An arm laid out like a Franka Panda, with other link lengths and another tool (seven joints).
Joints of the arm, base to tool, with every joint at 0 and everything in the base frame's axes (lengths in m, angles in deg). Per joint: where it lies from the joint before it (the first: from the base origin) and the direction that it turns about. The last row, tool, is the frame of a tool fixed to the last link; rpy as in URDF.
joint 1: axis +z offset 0 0 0.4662
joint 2: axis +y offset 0 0 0
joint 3: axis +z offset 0 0 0.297
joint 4: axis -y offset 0.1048 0 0
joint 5: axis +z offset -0.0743 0 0.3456
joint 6: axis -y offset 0 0 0
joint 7: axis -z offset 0.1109 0 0
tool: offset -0.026 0.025 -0.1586 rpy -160.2 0 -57.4
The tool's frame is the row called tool.
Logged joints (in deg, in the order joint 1, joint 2, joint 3, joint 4, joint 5, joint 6, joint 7), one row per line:
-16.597, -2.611, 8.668, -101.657, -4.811, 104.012, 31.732
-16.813, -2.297, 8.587, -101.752, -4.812, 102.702, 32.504
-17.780, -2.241, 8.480, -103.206, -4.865, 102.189, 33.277
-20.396, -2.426, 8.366, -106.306, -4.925, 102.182, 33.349
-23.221, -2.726, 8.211, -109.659, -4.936, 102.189, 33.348
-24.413, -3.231, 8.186, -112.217, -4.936, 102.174, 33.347
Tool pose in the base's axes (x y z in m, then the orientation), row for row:
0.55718, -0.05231, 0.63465, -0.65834, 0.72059, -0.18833, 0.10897
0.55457, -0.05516, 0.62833, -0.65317, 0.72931, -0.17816, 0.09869
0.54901, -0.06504, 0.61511, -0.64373, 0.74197, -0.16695, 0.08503
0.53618, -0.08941, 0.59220, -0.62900, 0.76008, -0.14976, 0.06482
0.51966, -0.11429, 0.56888, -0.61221, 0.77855, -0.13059, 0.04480
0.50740, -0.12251, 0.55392, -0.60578, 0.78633, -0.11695, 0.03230
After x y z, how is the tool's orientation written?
As a quaternion, x y z w.
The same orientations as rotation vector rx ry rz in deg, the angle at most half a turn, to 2 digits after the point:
-110.92, 121.41, -31.73
-110.71, 123.62, -30.20
-109.99, 126.77, -28.53
-108.77, 131.44, -25.90
-107.16, 136.28, -22.86
-106.85, 138.70, -20.63

